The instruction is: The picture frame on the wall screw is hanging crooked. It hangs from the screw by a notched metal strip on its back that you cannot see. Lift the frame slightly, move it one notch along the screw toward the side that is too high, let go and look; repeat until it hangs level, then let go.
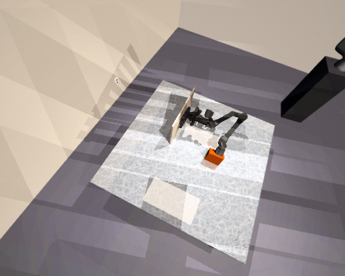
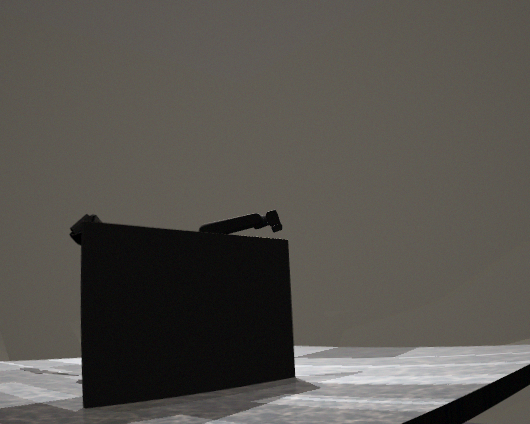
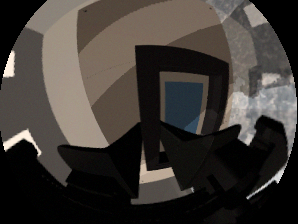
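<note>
Right now the picture frame is 5 cm below my gripper tip and 1 cm to the left of it. From my gripper tip the other things lie so: wall panel (7 cm below, 1 cm to the right, 1 cm ahead).
</note>
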